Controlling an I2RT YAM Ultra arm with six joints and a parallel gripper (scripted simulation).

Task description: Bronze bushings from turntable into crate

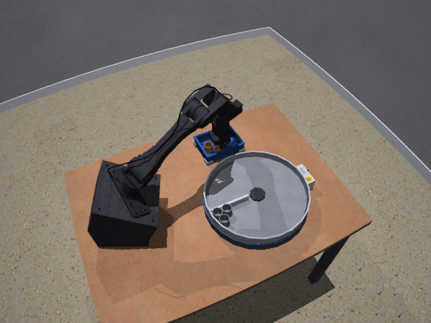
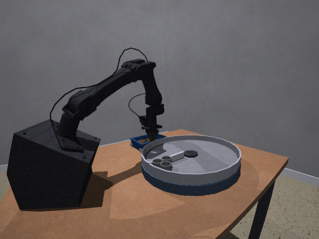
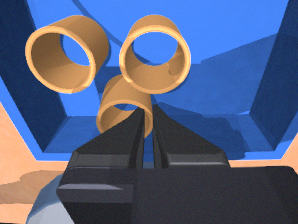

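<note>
My hand is 10 mm short of the blue crate, 40 mm to the right of it and 10 mm above it. From my hand the other things lie so: grey turntable (70 mm behind, 290 mm to the right, 10 mm above).
</note>
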